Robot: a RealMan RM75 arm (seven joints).
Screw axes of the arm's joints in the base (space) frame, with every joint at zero. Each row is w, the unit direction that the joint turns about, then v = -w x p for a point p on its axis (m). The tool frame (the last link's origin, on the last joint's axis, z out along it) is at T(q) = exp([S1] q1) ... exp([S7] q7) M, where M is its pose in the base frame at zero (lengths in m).
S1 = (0, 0, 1, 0, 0, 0)
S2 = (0, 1, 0, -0.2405, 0, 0)
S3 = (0, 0, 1, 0, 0, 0)
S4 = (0, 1, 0, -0.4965, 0, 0)
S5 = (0, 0, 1, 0, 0, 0)
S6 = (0, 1, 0, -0.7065, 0, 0)
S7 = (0, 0, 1, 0, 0, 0)
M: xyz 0 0 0.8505 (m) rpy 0 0 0 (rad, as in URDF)
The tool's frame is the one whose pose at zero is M.
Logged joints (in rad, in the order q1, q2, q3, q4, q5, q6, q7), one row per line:
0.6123, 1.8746, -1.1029, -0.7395, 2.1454, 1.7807, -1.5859
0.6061, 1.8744, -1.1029, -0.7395, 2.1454, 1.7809, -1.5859
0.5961, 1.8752, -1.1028, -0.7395, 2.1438, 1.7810, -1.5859
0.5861, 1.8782, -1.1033, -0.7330, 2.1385, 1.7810, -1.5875
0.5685, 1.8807, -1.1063, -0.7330, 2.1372, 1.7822, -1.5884
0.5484, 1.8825, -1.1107, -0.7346, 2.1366, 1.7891, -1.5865
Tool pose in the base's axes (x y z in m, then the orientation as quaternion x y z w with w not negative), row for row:
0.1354, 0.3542, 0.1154, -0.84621, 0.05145, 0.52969, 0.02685
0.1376, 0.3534, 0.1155, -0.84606, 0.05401, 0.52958, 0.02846
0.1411, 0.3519, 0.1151, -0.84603, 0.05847, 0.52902, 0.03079
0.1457, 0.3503, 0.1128, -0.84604, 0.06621, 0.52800, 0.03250
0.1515, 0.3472, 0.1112, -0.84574, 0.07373, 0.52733, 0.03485
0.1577, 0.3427, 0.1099, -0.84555, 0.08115, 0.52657, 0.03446
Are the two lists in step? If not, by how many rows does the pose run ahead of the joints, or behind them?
They are in step.
